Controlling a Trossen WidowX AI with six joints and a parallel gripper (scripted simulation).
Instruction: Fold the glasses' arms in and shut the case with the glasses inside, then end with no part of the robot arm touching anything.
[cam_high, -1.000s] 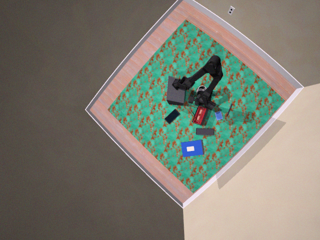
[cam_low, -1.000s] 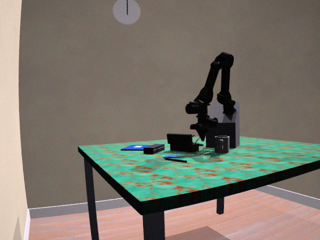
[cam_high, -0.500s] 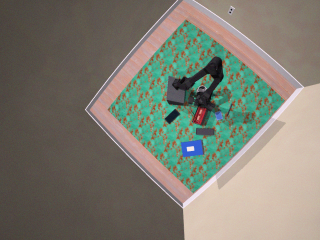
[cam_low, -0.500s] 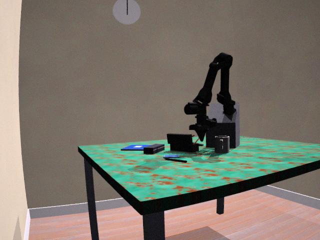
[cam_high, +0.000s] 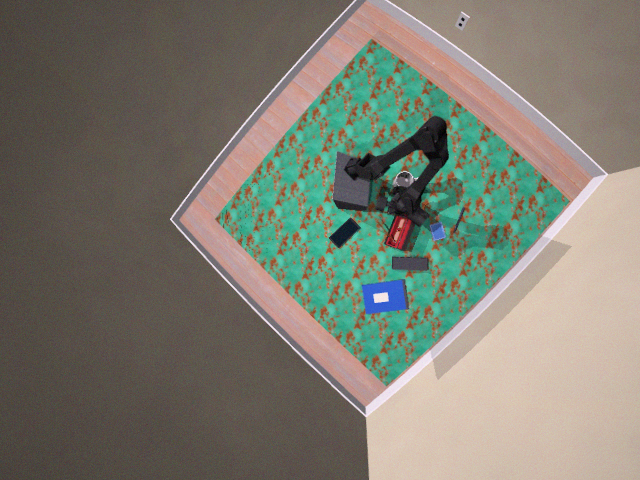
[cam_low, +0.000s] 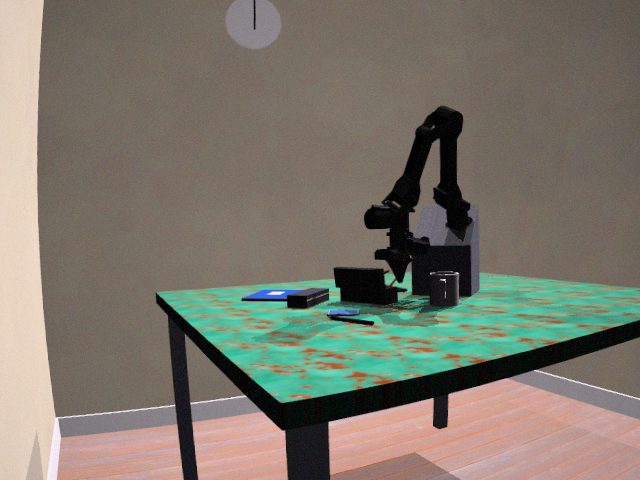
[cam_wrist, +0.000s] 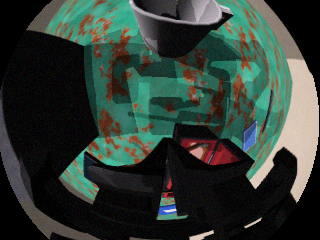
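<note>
The glasses is 60 mm to the right of my hand, 40 mm below it and 40 mm ahead of it. The rest, counted from my hand: black glasses case: 90 mm ahead, 50 mm to the right, 40 mm below; glasses case lid: 120 mm ahead, 40 mm to the right, 20 mm below; grey mug: 130 mm to the left, 50 mm below, 50 mm behind.
</note>
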